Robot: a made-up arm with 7 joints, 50 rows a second.
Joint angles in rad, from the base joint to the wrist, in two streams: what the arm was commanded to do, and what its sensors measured. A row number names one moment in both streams.
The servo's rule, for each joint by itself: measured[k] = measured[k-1] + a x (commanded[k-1-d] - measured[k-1]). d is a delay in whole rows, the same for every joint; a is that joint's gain. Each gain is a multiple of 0.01, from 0.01 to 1. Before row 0 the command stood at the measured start. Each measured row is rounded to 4 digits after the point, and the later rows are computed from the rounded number. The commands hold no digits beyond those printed.
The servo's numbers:
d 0
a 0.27 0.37 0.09 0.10 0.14 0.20 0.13
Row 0, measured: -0.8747, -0.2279, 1.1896, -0.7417, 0.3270, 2.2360, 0.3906
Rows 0 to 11, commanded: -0.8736, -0.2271, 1.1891, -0.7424, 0.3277, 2.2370, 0.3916; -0.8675, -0.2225, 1.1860, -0.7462, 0.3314, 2.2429, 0.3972; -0.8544, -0.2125, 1.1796, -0.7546, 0.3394, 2.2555, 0.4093; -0.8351, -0.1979, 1.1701, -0.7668, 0.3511, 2.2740, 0.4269; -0.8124, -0.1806, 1.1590, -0.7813, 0.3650, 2.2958, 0.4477; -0.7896, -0.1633, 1.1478, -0.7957, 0.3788, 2.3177, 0.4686; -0.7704, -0.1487, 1.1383, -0.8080, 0.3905, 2.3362, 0.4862; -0.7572, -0.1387, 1.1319, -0.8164, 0.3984, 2.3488, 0.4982; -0.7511, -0.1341, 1.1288, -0.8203, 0.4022, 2.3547, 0.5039; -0.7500, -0.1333, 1.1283, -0.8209, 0.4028, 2.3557, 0.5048; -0.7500, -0.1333, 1.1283, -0.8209, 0.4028, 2.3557, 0.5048; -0.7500, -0.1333, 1.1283, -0.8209, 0.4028, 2.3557, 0.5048
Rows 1 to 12, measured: -0.8744, -0.2276, 1.1896, -0.7418, 0.3271, 2.2362, 0.3907; -0.8725, -0.2257, 1.1893, -0.7422, 0.3277, 2.2375, 0.3915; -0.8676, -0.2208, 1.1884, -0.7434, 0.3293, 2.2411, 0.3938; -0.8588, -0.2123, 1.1868, -0.7457, 0.3324, 2.2477, 0.3981; -0.8463, -0.2006, 1.1843, -0.7493, 0.3370, 2.2573, 0.4045; -0.8310, -0.1868, 1.1810, -0.7539, 0.3429, 2.2694, 0.4128; -0.8146, -0.1727, 1.1772, -0.7593, 0.3496, 2.2828, 0.4223; -0.7991, -0.1601, 1.1731, -0.7650, 0.3564, 2.2960, 0.4322; -0.7861, -0.1505, 1.1691, -0.7705, 0.3628, 2.3077, 0.4415; -0.7764, -0.1441, 1.1654, -0.7755, 0.3684, 2.3173, 0.4497; -0.7693, -0.1401, 1.1621, -0.7800, 0.3732, 2.3250, 0.4569; -0.7641, -0.1376, 1.1591, -0.7841, 0.3773, 2.3311, 0.4631
